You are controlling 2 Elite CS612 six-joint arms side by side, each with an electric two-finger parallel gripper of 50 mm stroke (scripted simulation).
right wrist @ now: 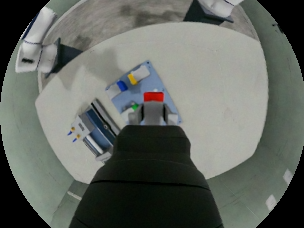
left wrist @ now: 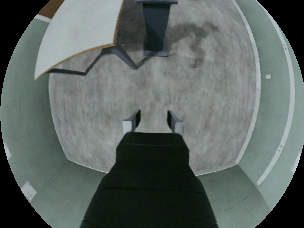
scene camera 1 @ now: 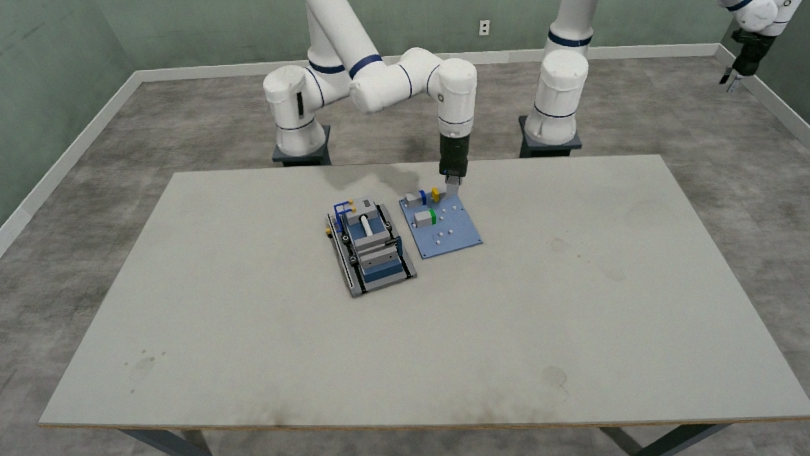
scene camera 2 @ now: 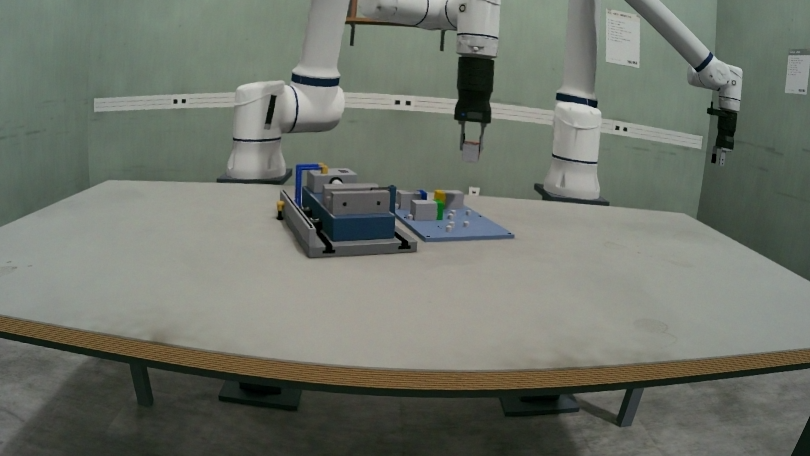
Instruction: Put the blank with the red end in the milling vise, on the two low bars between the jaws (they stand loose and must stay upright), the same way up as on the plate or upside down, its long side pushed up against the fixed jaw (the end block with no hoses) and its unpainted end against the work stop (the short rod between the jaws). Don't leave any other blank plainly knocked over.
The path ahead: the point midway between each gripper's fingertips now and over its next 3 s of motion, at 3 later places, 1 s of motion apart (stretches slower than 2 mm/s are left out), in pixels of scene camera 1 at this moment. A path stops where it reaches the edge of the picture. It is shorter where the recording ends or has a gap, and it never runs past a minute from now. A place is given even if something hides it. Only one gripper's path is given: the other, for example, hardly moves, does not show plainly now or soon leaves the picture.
The right gripper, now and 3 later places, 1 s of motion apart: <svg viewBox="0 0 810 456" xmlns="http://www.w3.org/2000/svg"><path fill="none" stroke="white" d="M453 182L433 195L411 208L389 222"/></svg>
